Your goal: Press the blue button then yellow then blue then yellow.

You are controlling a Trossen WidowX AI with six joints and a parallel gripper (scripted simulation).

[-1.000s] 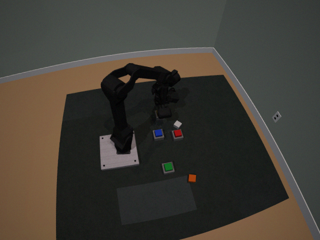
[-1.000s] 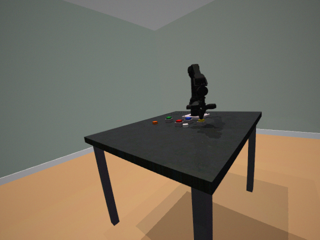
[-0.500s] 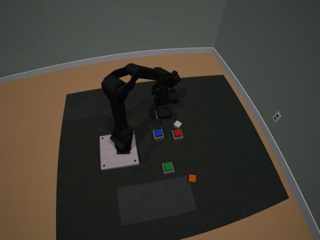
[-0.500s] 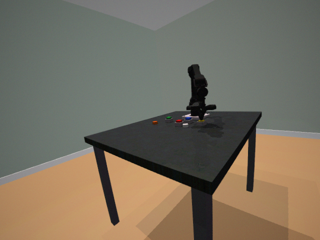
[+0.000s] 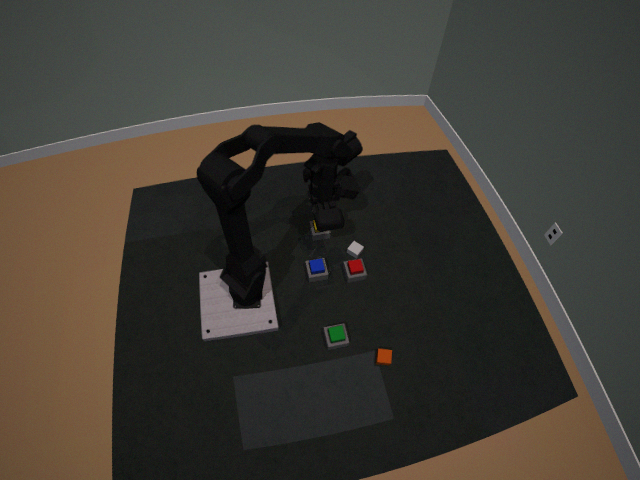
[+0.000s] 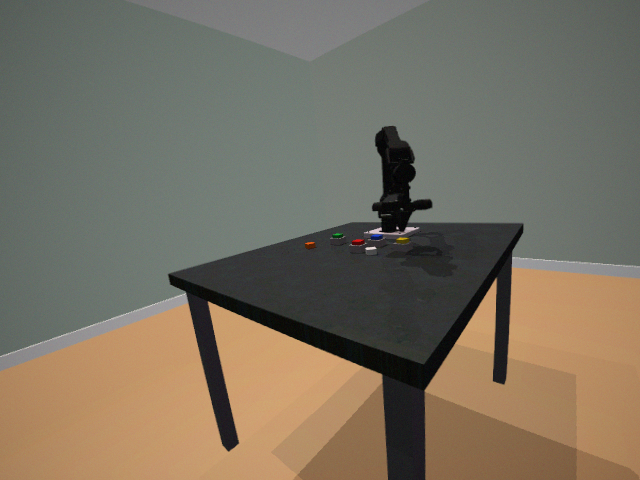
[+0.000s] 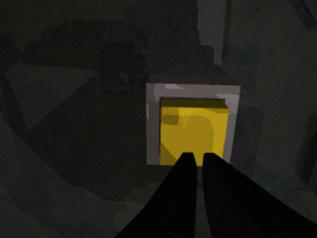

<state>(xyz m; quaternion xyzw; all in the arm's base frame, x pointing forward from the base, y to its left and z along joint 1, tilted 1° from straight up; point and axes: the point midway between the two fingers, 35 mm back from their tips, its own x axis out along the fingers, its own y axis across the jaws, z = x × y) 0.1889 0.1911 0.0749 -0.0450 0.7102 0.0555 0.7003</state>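
Now: the yellow button 3 cm below my gripper tip. The rest, counted from my gripper tip: blue button 12 cm to the right, 3 cm below, 2 cm behind; red button 13 cm to the right, 8 cm ahead, 3 cm below; white block 9 cm ahead, 7 cm to the right, 5 cm below.
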